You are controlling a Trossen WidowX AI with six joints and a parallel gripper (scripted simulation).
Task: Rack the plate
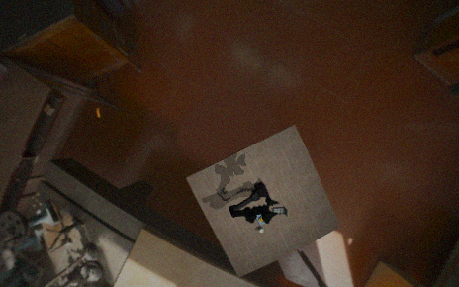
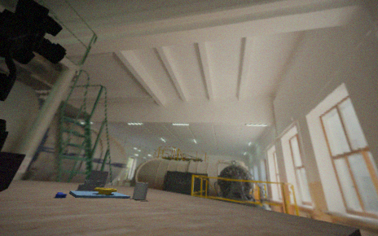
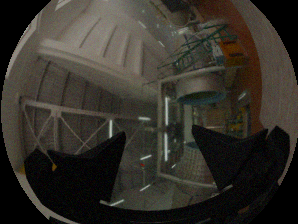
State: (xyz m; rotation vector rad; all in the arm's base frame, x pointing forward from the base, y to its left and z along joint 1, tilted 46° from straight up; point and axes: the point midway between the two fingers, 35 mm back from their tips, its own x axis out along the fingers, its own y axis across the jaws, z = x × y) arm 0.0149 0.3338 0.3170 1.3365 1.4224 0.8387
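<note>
Now: the yellow plate 34 cm ahead of my gripper tip, 17 cm to the right of it and 51 cm below it. The rest, counted from my gripper tip: blue spoon (22 cm ahead, 19 cm to the right, 52 cm below); dish rack (35 cm ahead, 3 cm to the left, 50 cm below); blue mat (33 cm ahead, 16 cm to the right, 52 cm below).
</note>
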